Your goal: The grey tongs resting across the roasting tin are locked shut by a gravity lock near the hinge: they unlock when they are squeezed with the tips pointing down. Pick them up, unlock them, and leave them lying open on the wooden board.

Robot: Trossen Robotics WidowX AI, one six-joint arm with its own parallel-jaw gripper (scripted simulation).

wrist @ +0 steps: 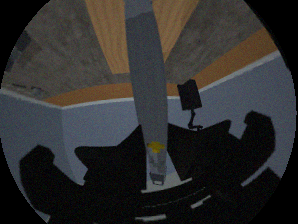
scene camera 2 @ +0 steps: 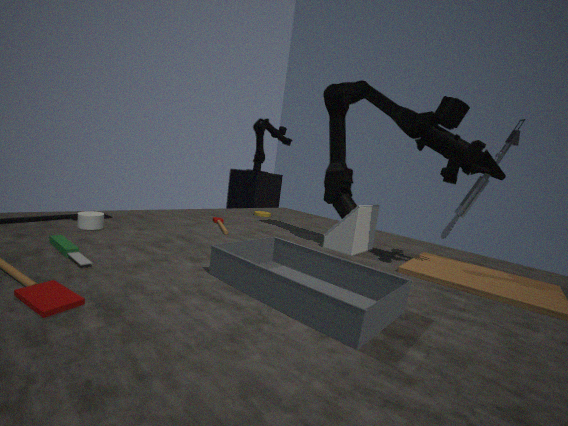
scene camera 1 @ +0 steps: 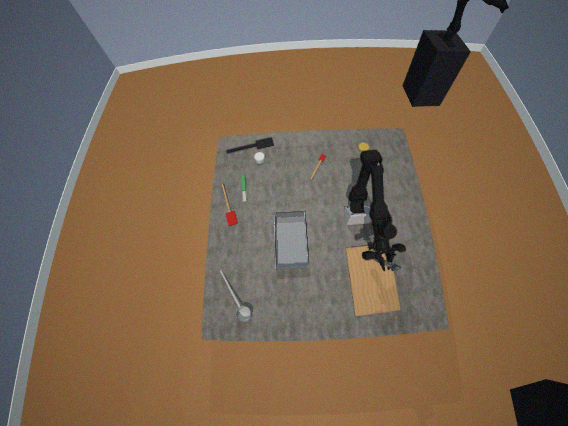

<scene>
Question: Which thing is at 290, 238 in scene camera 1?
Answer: A grey roasting tin.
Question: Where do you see a wooden board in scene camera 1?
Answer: At 373, 290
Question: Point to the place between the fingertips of my gripper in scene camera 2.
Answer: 504, 178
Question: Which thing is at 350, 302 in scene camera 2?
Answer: A grey roasting tin.
</scene>
